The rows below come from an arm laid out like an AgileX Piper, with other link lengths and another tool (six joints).
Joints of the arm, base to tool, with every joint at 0 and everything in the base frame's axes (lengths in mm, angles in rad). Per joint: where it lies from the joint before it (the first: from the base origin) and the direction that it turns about. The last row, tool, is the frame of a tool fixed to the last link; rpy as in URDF.
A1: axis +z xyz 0 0 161.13
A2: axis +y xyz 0 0 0
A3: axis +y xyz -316.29 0 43.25
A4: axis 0.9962 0 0.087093 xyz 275.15 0 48.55
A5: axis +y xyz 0 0 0
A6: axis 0.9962 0 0.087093 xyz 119.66 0 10.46
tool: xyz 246.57 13 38.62 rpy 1.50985 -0.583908 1.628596
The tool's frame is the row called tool.
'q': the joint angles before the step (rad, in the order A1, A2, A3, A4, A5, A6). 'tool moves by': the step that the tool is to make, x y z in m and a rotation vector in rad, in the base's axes. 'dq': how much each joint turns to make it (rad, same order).
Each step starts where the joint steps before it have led.
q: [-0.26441, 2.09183, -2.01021, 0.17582, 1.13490, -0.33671]
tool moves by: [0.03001, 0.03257, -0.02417, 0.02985, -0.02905, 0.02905]
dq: [0.04650, 0.06458, -0.00164, 0.03639, -0.08562, 0.00000]
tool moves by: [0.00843, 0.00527, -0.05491, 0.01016, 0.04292, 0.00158]
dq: [0.01270, 0.09478, -0.00001, 0.00208, -0.05185, -0.00001]
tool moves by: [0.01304, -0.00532, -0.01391, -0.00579, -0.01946, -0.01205]
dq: [0.00001, 0.03336, -0.00006, -0.00001, -0.05490, 0.00063]
